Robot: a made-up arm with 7 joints.
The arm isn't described. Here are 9 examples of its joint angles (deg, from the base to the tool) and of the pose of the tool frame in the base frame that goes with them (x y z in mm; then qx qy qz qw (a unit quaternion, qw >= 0)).
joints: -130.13 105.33 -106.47 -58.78 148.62 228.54 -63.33
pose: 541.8 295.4 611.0 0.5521 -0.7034 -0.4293 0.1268
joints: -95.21 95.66 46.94 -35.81 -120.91 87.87 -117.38
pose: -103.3 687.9 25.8 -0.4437 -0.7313 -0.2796 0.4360
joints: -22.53 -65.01 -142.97 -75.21 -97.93 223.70 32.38
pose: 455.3 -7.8 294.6 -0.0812 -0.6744 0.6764 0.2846
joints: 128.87 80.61 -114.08 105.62 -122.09 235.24 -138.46
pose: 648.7 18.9 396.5 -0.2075 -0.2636 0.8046 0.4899
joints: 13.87 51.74 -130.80 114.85 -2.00 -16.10 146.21
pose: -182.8 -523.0 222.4 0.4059 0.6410 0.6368 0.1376
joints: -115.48 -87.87 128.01 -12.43 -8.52 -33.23 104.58
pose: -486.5 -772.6 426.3 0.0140 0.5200 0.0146 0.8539
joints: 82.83 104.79 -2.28 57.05 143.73 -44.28 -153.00
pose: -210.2 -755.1 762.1 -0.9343 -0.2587 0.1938 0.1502
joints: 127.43 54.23 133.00 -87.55 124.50 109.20 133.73
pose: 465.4 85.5 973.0 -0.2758 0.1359 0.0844 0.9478
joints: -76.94 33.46 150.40 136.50 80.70 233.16 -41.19
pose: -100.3 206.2 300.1 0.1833 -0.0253 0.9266 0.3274
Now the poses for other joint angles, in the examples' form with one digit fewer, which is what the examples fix.
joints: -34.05 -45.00 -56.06 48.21 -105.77 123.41 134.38
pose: 491 -571 755 0.738 -0.310 0.521 0.297
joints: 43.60 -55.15 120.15 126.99 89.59 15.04 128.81
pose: -371 67 658 0.399 0.049 -0.438 0.804
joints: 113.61 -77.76 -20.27 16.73 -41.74 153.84 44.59
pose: -272 704 626 0.076 -0.543 -0.295 0.783
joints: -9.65 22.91 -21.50 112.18 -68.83 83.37 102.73
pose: 382 -219 964 -0.572 0.456 -0.681 0.039
